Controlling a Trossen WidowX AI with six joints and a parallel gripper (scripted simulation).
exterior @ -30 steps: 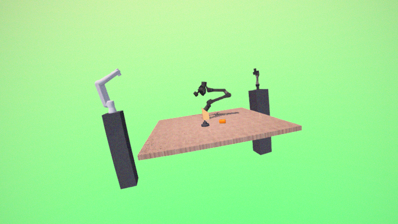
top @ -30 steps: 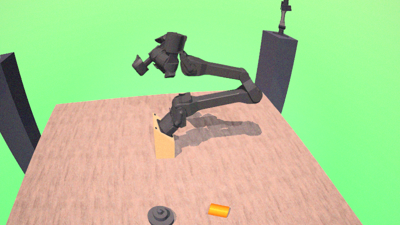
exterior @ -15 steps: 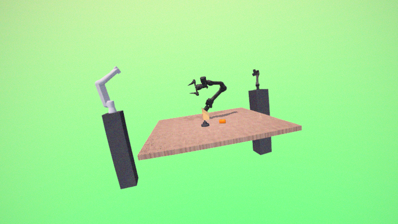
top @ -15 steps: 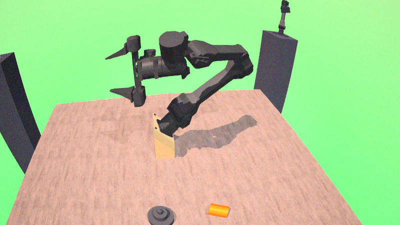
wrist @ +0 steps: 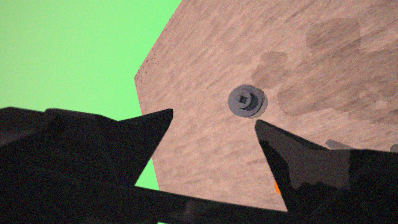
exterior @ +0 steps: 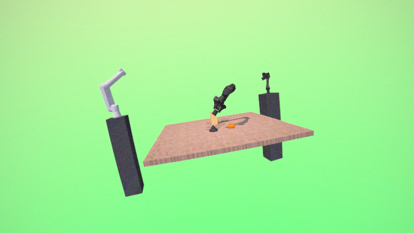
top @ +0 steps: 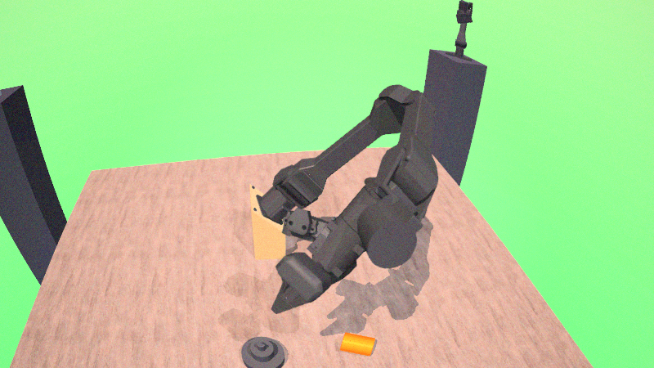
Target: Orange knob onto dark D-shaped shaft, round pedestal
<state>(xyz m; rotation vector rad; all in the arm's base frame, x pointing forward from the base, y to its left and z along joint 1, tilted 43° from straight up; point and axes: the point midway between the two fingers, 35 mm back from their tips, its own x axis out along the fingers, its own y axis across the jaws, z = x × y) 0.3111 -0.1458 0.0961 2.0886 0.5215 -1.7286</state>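
My gripper tip is now 1 cm short of the orange knob, 14 cm to the right of it and 18 cm above it. From my gripper tip the other things lie so: dark round pedestal 2 cm behind, 5 cm to the right, 17 cm below.
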